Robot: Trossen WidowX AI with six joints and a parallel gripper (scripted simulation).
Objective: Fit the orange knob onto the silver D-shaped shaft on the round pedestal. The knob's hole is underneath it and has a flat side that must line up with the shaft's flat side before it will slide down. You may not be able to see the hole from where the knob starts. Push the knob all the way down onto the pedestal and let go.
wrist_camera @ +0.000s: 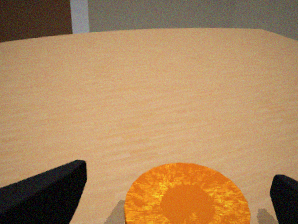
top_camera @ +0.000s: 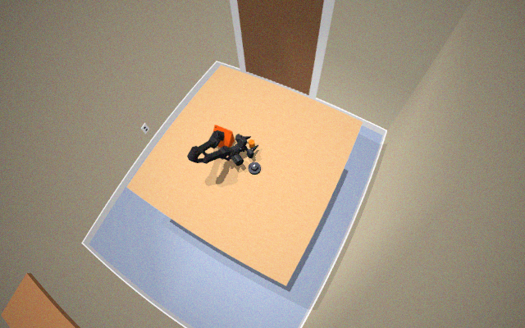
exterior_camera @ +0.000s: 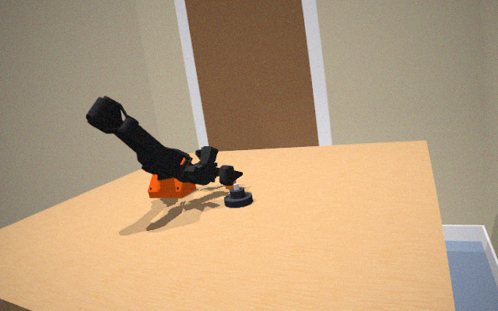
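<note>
Right now my gripper tip is 1 cm past the orange knob and 2 cm to the left of it. From my gripper tip the other things lie so: round pedestal 7 cm ahead, 17 cm to the right, 2 cm below.
</note>
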